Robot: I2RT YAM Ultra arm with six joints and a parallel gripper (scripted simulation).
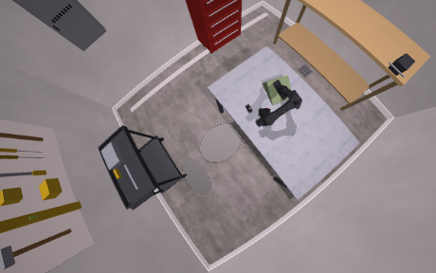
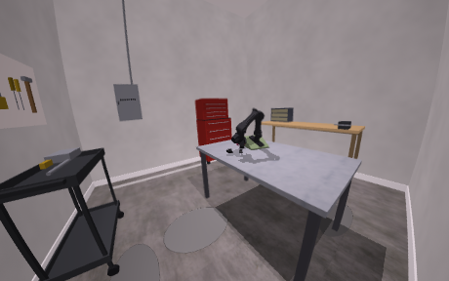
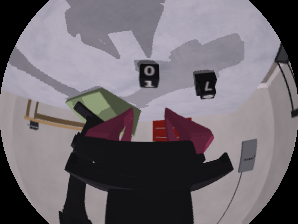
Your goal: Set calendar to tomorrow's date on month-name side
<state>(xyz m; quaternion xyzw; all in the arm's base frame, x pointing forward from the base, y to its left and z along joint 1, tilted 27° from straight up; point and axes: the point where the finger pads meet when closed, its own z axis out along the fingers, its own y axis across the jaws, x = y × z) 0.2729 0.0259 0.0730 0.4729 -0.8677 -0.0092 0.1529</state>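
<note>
My hand is 7 cm above the black calendar cube, 1 cm to the left of it and 1 cm past it.
</note>
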